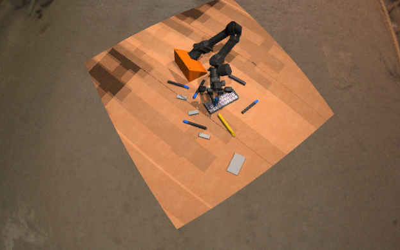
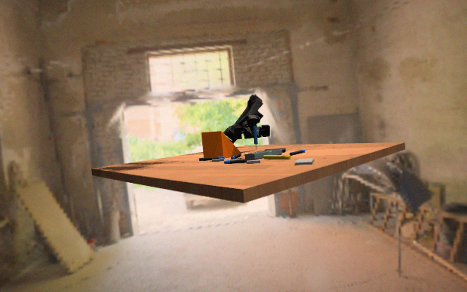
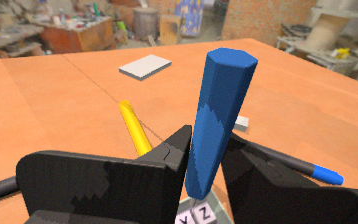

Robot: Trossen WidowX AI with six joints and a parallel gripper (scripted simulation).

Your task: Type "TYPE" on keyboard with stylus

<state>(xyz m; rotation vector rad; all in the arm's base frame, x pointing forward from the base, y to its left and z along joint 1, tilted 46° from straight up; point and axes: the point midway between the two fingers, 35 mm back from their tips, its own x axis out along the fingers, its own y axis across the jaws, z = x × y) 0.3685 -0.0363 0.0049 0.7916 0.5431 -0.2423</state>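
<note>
Right now my gripper tip is 120 mm past the white cylinder, 100 mm above it and 70 mm to the right of it. Round my gripper tip: dark cylinder: 240 mm to the left, 140 mm behind, 100 mm below; yellow stick: 100 mm below, 100 mm ahead, 30 mm to the left; blue stylus: 20 mm below, 10 mm to the left, 10 mm behind.
</note>
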